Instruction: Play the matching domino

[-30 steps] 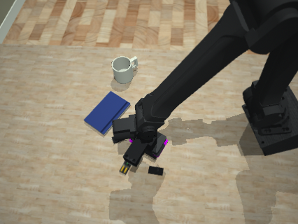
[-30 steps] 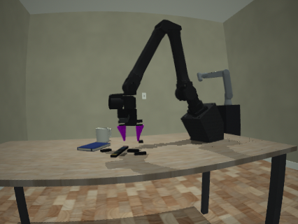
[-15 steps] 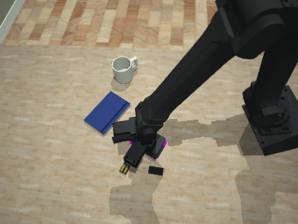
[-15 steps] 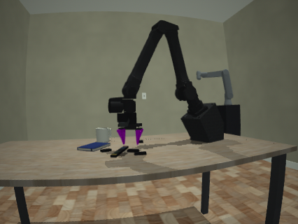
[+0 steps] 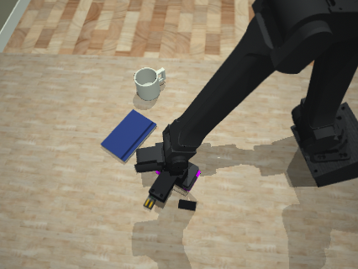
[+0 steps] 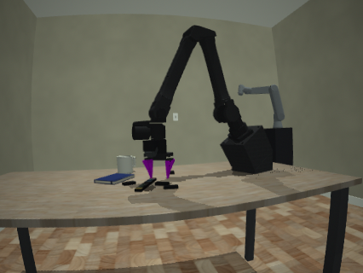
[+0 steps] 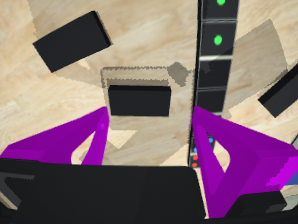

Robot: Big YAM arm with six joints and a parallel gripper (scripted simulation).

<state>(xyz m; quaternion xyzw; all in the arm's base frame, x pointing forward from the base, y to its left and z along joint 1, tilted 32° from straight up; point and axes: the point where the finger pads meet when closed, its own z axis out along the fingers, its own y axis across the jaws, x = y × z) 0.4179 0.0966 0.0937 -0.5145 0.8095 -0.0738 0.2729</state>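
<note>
Right now my hand is 10 mm past the black domino and 30 mm above it. From my hand the other things lie so: white mug 160 mm ahead, 340 mm to the right; blue book 190 mm ahead, 140 mm to the right, 30 mm below.
</note>
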